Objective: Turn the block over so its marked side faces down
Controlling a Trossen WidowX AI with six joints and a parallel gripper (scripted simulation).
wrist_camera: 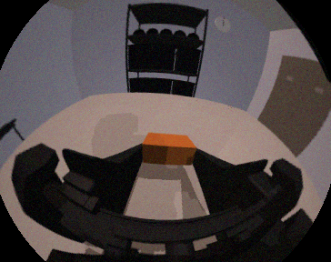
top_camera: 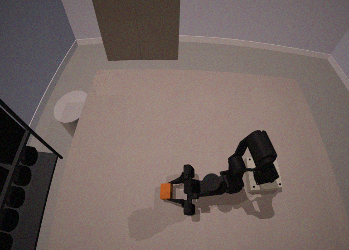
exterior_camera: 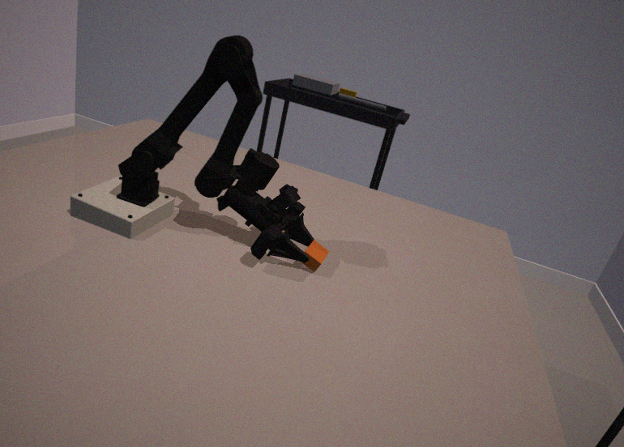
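My gripper tip is now 10 mm above the orange block.
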